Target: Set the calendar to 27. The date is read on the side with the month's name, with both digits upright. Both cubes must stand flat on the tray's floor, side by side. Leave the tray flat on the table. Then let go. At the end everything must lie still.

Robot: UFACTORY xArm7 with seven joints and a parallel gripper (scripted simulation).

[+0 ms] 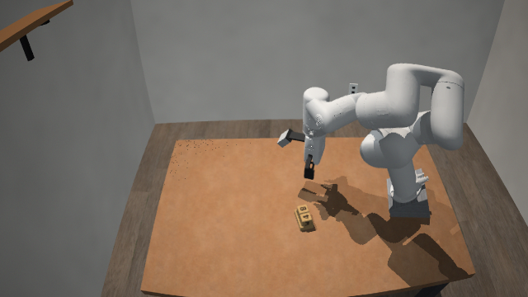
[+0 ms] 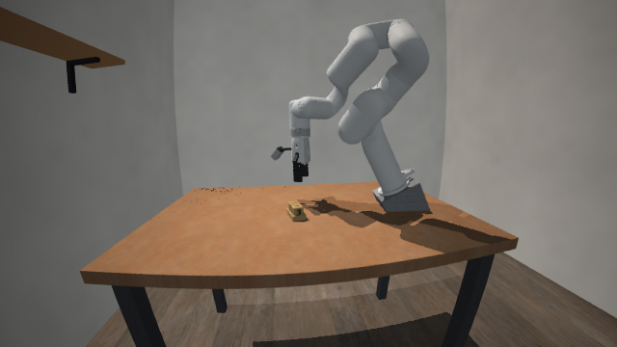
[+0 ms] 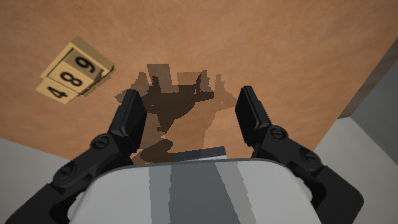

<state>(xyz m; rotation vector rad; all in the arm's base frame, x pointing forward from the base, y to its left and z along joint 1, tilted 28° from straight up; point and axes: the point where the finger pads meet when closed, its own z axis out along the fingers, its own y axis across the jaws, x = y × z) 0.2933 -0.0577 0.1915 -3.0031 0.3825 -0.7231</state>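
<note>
Right now the wooden digit cube is 1 cm ahead of my hand, 16 cm to the left of it and 8 cm below it. Also, from my hand: wooden calendar tray 2 cm ahead, 15 cm to the left, 9 cm below.
</note>
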